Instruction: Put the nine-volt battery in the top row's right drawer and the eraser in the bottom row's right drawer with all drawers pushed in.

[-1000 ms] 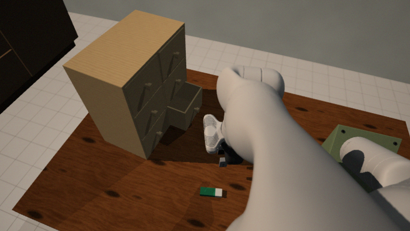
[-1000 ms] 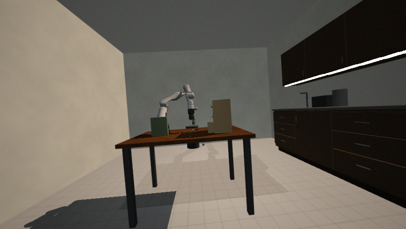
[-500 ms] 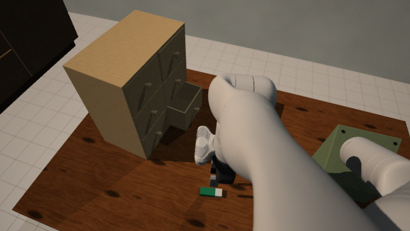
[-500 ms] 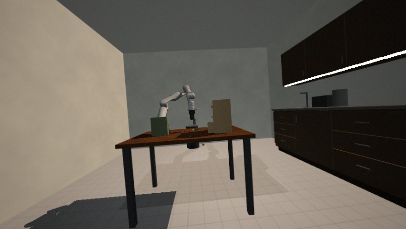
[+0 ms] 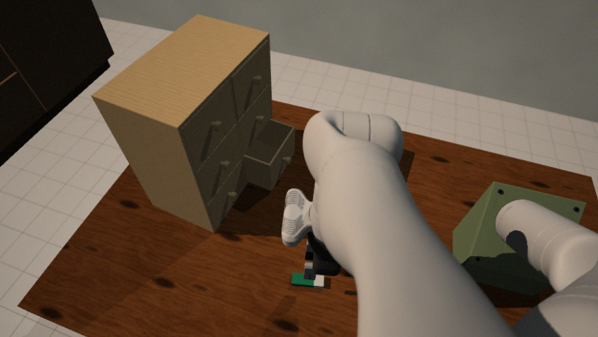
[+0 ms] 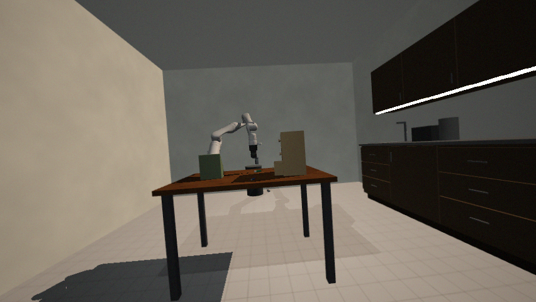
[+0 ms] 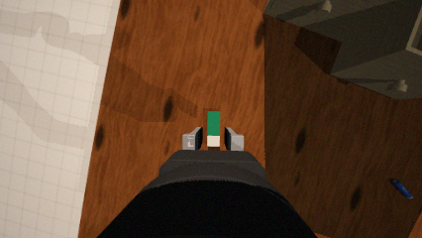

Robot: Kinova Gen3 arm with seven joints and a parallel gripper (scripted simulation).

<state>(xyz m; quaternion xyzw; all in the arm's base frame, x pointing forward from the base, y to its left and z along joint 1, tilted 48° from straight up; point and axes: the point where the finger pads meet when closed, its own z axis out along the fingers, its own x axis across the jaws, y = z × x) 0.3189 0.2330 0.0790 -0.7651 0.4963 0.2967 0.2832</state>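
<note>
Right now my hand is 8 cm above the eraser and 1 cm past it. From my hand the other things lie so: nine-volt battery 33 cm ahead, 20 cm to the right, 14 cm above; then small blue stick 39 cm to the right, 9 cm below, 2 cm ahead.
</note>
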